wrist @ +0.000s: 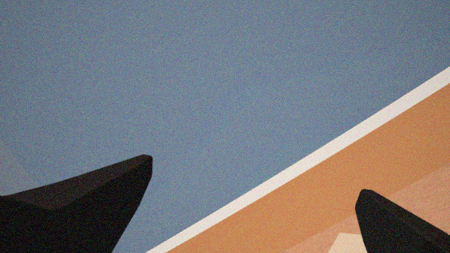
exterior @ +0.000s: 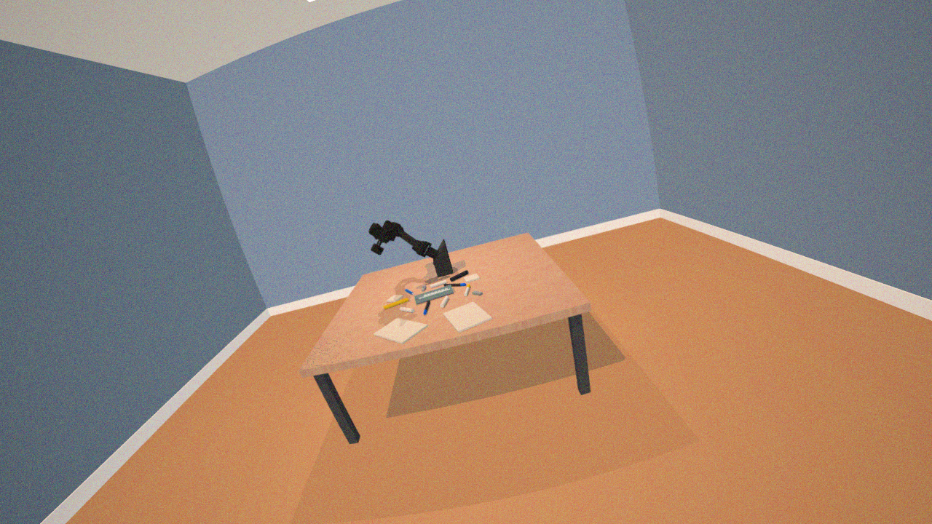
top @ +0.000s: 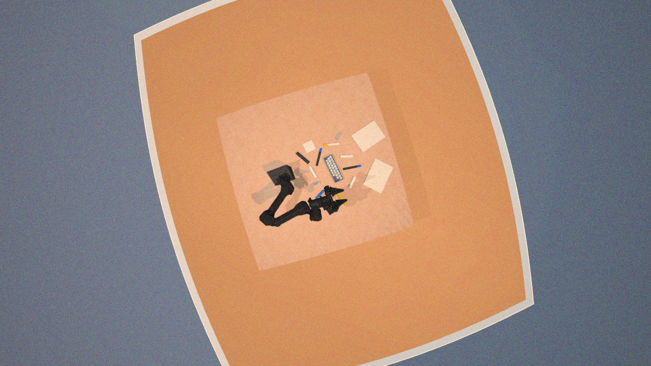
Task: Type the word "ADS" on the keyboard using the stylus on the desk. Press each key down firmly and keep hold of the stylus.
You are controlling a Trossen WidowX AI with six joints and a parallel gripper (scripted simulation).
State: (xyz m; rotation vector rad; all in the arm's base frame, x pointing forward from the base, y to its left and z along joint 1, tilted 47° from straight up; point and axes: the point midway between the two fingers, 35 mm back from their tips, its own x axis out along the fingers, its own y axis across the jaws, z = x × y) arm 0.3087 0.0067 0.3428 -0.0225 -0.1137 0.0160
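Right now the grey piece is 370 mm below my gripper tip, 150 mm behind it and 130 mm to the left of it. Also, from my gripper tip: small white pad 410 mm to the left, 370 mm below, 100 mm behind; then yellow cylinder 370 mm below, 30 mm to the right, 20 mm behind.
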